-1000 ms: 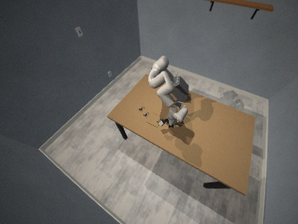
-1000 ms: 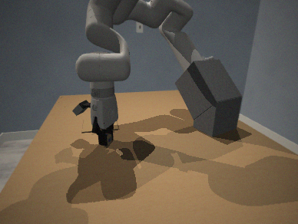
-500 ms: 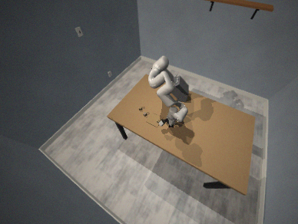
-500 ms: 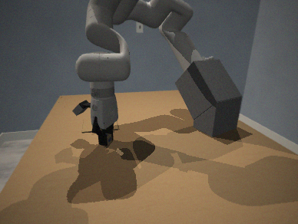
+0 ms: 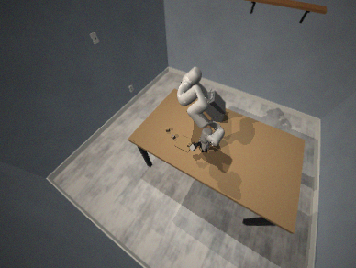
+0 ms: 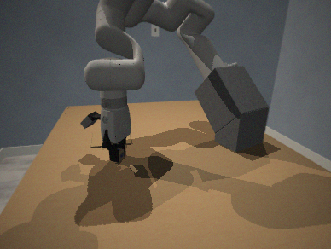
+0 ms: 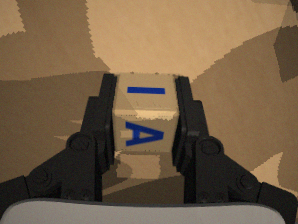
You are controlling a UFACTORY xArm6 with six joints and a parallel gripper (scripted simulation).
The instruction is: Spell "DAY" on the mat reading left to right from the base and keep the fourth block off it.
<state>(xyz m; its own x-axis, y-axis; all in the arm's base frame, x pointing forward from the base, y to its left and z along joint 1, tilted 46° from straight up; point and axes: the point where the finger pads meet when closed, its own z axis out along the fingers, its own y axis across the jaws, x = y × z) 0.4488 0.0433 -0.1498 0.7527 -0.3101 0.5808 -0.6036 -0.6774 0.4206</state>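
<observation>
My gripper is now 170 mm to the left of the thin tan mat, 20 mm above it and 10 mm short of it.
</observation>
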